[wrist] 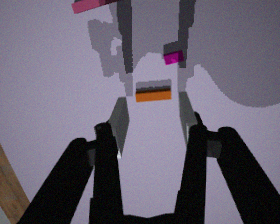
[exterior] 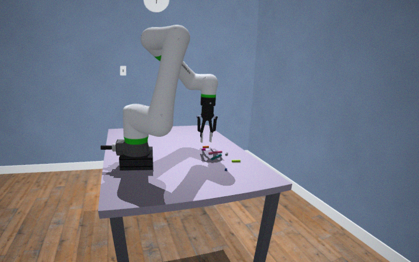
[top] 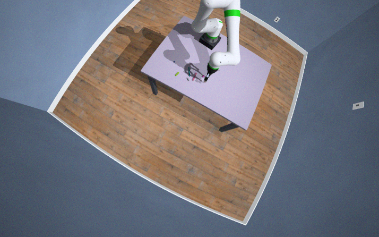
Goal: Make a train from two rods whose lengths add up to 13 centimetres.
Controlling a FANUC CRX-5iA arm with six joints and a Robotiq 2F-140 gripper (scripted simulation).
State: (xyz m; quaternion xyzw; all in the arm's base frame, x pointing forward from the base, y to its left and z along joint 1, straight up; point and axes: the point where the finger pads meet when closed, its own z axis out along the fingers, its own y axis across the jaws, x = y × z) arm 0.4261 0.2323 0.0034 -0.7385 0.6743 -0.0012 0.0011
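My hand is 110 mm to the left of the pink rod, 60 mm above it and 40 mm short of it. The rest, counted from my hand: orange rod: 60 mm below; then grey rod: 140 mm to the right, 100 mm ahead, 60 mm below; then magenta rod: 60 mm below, 40 mm to the right, 20 mm behind.
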